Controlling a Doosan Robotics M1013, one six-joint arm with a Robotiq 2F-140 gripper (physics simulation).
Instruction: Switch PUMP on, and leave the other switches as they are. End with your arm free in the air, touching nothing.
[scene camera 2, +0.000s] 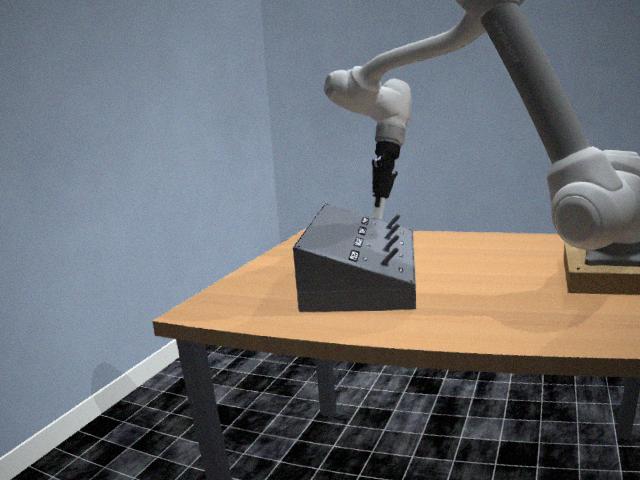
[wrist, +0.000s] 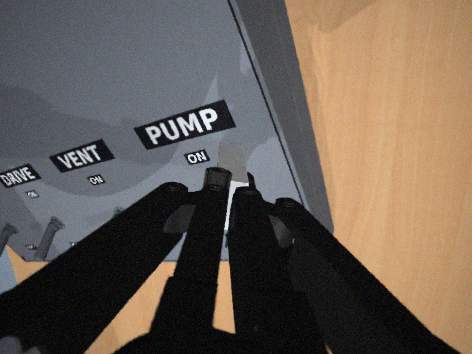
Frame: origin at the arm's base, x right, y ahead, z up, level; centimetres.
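Seen in the pictures: gripper, fingertip midpoint: (scene camera 2: 376, 219) (wrist: 228, 161); arm's base, link origin: (scene camera 2: 616, 256).
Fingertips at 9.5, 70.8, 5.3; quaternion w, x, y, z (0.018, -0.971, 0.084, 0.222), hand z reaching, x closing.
Pixels of each thing's top centre, then the offset from my fingertips to it, as dx, dy, dz. "*": a spot on its surface instead. Level surfaces: height alone.
- farthest lever, top centre: (scene camera 2: 393, 214) -1.3, -5.8, +1.9
- PUMP label, top centre: (wrist: 178, 128) (scene camera 2: 365, 219) -3.7, +2.2, +0.6
- mark, surface spot: (wrist: 196, 157) * -3.0, -0.2, -0.6
- VENT label, top centre: (wrist: 76, 158) -15.2, -1.3, +0.6
- DRIVE label, top centre: (wrist: 13, 177) -26.6, -4.8, +0.6
- wooden table, surface height: dz -10.7
The grey switch box (scene camera 2: 323, 276) (wrist: 125, 55) has a sloping panel with four dark levers. The farthest lever (scene camera 2: 393, 222) in the scene view is in line with the PUMP label (scene camera 2: 364, 220) (wrist: 185, 125) and leans right, away from the label, to the OFF side; fingers hide it in the wrist view. The other levers lean the same way. My gripper (scene camera 2: 378, 211) (wrist: 228, 161) is shut and empty, pointing down. Its pale tip is close over the panel beside PUMP's ON mark (wrist: 196, 157), on the label side of the PUMP lever. Contact cannot be told.
The VENT label (wrist: 81, 155) and DRIVE label (wrist: 19, 175) are left of PUMP in the wrist view. The box stands on the wooden table (scene camera 2: 480, 320) (wrist: 400, 150). The arm's base block (scene camera 2: 599, 281) is at the right. A wall (scene camera 2: 129, 155) rises behind at the left.
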